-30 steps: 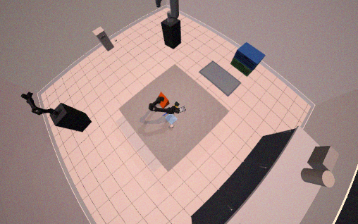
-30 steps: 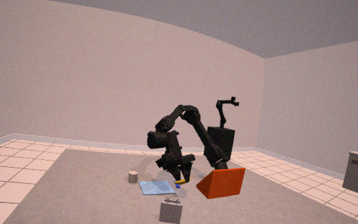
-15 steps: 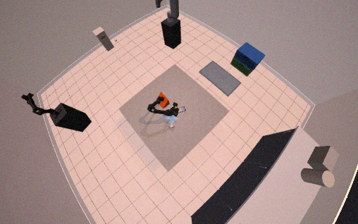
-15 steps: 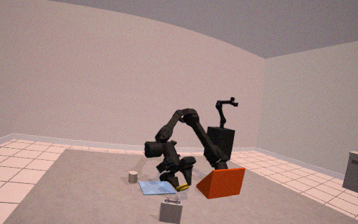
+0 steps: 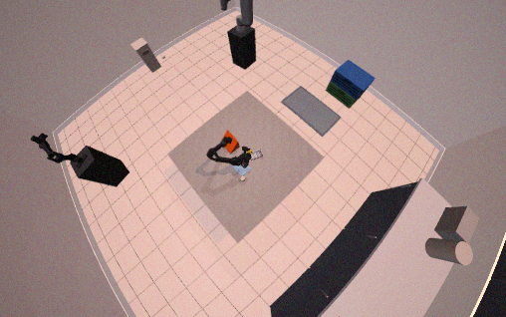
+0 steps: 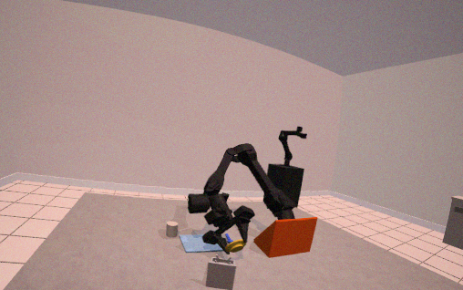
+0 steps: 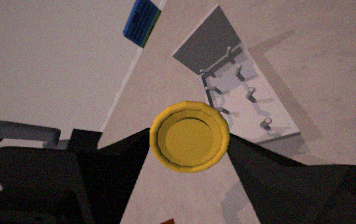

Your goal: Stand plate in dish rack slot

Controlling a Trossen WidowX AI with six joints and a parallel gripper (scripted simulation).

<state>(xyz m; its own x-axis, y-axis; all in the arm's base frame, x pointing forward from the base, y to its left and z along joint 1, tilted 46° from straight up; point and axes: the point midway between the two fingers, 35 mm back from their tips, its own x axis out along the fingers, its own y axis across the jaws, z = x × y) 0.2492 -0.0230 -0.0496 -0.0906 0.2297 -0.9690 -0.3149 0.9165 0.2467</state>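
My gripper tip is now 60 mm short of the dish rack, 50 mm above it and 20 mm to the right of it. Also, from my gripper tip: light blue sheet (180 mm to the right, 70 mm below, 30 mm ahead); then blue spoon (190 mm to the right, 90 mm behind, 70 mm below); then yellow plate (10 mm to the right).
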